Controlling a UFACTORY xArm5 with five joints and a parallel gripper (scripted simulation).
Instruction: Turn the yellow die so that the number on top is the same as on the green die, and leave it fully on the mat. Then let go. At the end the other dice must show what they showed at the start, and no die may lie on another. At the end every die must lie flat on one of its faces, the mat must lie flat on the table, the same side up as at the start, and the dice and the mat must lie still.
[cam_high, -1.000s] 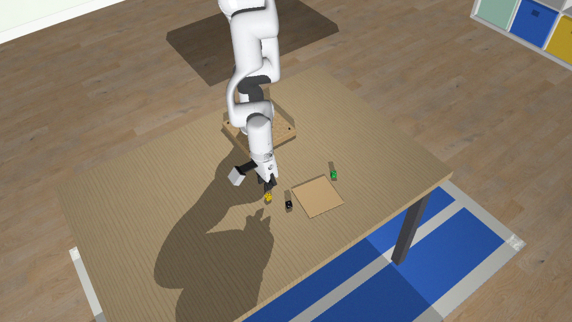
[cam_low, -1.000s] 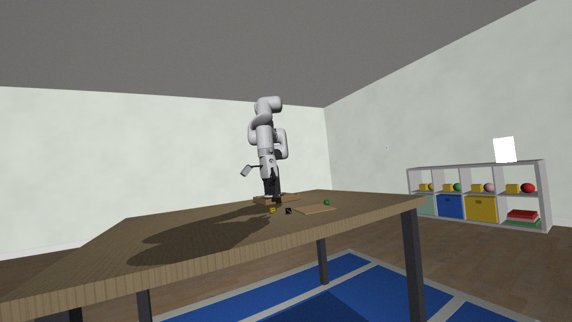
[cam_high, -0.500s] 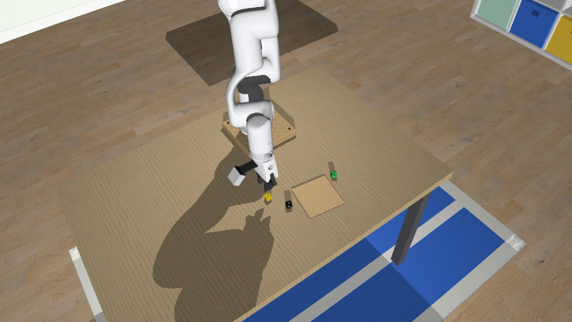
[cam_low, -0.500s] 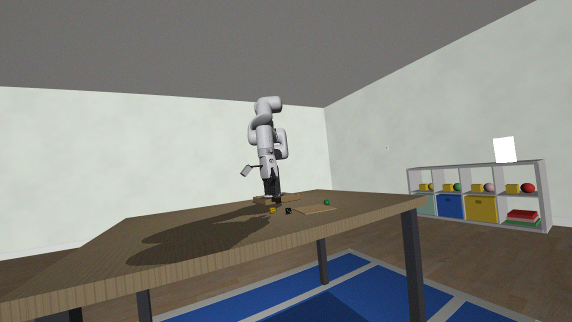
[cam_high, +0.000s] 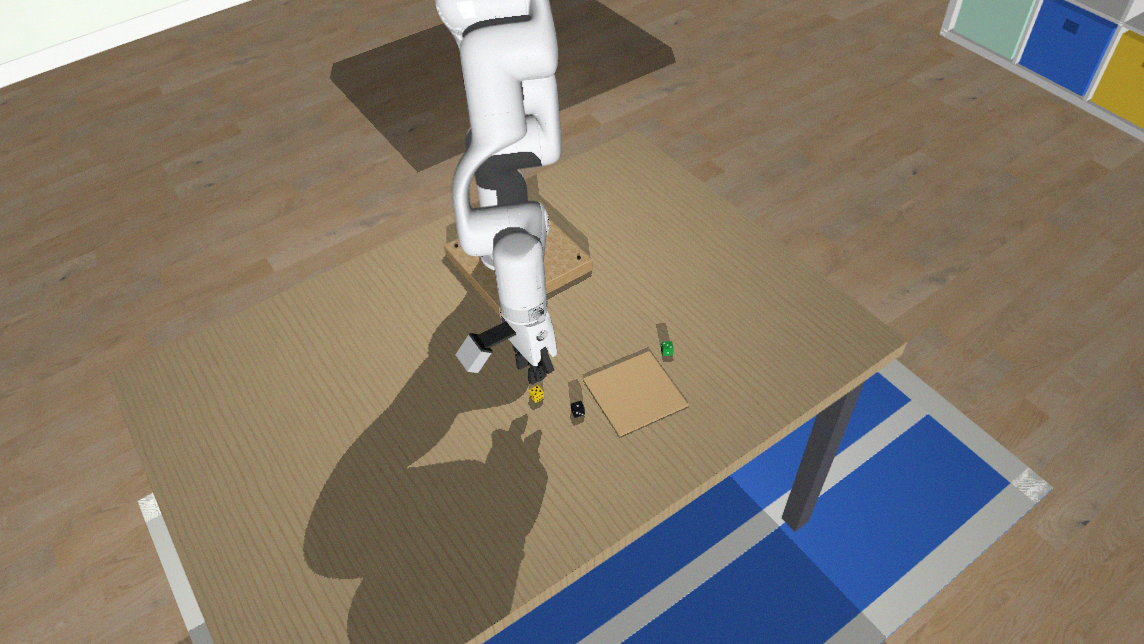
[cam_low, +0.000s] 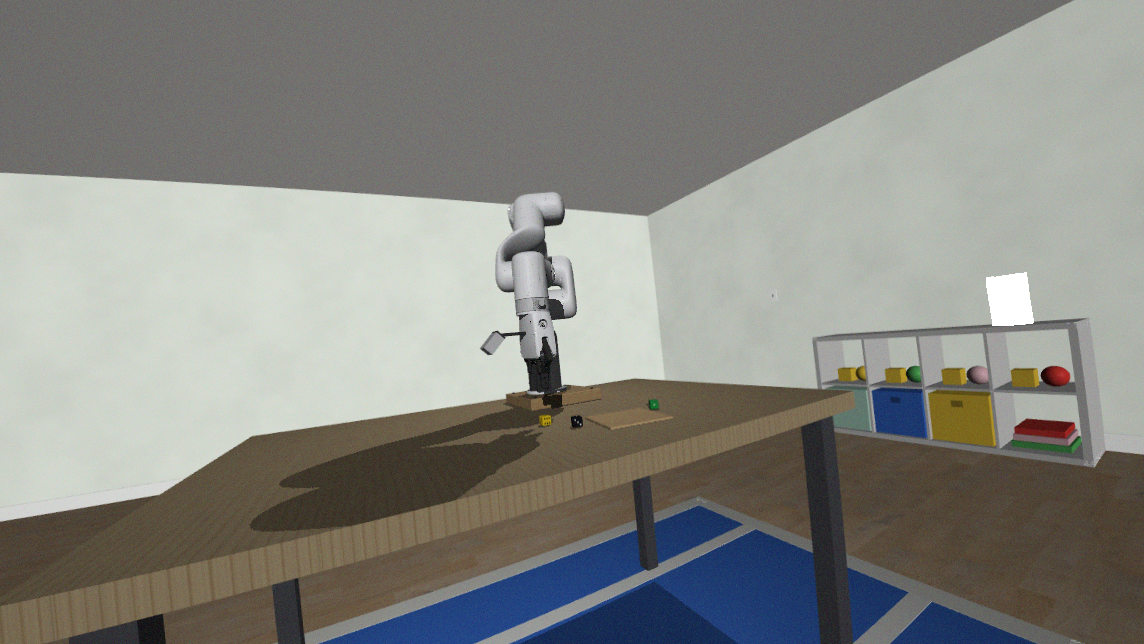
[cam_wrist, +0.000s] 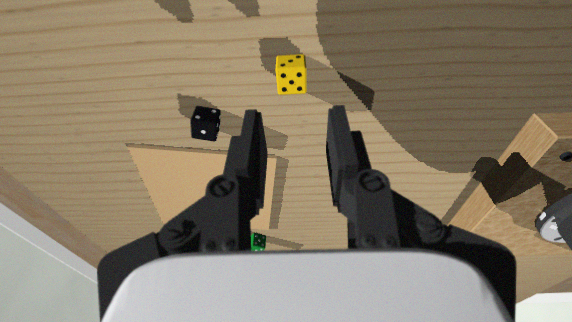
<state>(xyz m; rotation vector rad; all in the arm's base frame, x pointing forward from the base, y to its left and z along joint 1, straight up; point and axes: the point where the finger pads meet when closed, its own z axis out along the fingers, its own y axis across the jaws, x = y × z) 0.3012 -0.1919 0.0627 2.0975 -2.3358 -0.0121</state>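
My gripper is now 80 mm above the yellow die. From my hand the other things lie so: tan mat 120 mm ahead, 140 mm to the left, 90 mm below; green die 90 mm ahead, 250 mm to the left, 80 mm below; black die 80 mm ahead, 40 mm to the left, 80 mm below.
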